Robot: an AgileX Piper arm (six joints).
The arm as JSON. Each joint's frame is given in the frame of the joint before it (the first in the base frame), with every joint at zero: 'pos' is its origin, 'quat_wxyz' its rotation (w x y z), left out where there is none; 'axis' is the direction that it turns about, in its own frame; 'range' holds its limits. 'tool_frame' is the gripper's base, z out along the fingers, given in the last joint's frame.
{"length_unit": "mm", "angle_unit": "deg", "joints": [
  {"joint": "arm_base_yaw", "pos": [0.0, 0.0, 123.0], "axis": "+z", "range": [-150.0, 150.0]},
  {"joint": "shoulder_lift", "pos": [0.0, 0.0, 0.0], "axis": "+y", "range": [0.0, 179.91]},
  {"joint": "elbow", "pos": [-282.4, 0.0, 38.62], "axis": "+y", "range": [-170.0, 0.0]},
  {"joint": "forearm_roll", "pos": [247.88, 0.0, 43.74], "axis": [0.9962, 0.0, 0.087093], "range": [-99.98, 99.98]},
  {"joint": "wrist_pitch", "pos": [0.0, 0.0, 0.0], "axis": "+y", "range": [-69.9, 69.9]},
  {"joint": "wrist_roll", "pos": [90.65, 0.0, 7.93], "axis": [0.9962, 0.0, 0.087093], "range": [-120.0, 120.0]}
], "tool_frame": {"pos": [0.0, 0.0, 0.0], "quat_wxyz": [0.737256, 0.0, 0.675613, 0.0]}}
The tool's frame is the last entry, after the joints.
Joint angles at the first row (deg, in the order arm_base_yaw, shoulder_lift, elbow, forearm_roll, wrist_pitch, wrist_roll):
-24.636 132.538 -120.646 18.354 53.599 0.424
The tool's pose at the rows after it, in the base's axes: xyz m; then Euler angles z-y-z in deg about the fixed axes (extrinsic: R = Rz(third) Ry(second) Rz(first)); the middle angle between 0 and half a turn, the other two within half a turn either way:
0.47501 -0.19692 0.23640 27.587 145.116 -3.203
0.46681 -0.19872 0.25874 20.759 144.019 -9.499
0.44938 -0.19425 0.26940 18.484 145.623 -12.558
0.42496 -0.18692 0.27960 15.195 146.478 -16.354
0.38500 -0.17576 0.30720 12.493 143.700 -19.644
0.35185 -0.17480 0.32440 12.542 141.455 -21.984
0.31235 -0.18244 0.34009 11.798 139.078 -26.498
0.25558 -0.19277 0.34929 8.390 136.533 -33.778
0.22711 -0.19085 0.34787 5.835 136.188 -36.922
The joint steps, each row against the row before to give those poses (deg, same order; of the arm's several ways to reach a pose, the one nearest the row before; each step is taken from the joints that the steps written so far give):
0.000 -1.756 0.000 -3.156 -0.735 0.000
0.000 -2.853 0.365 -4.100 -0.018 1.231
0.001 -4.558 5.346 -2.601 0.237 1.686
-0.001 -6.337 8.256 -2.666 -1.544 1.301
-0.614 -10.394 10.497 -1.399 -3.085 0.385
-1.915 -7.148 6.606 0.000 -1.718 0.418
-3.871 -7.049 5.923 -0.262 -1.287 -0.007
-6.778 -9.015 8.555 -0.125 -2.108 -2.924
-3.068 -4.809 5.106 -0.002 -0.644 -2.512

